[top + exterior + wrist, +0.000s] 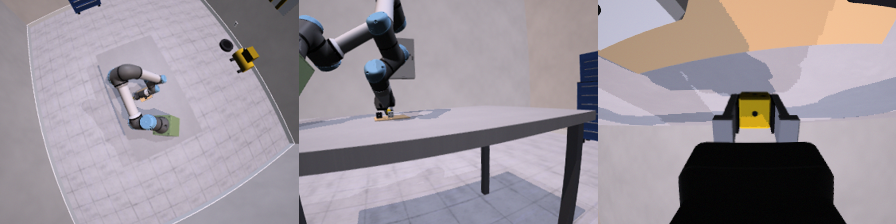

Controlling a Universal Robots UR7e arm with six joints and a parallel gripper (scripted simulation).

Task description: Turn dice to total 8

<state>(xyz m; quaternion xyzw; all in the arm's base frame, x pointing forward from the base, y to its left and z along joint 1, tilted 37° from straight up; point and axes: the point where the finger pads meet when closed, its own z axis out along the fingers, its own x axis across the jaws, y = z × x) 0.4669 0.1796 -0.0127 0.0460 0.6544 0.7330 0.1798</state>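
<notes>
My gripper is now 10 mm to the right of the yellow die. Round my hand: mat: 140 mm to the right, 20 mm below; white die: 140 mm to the right.
</notes>
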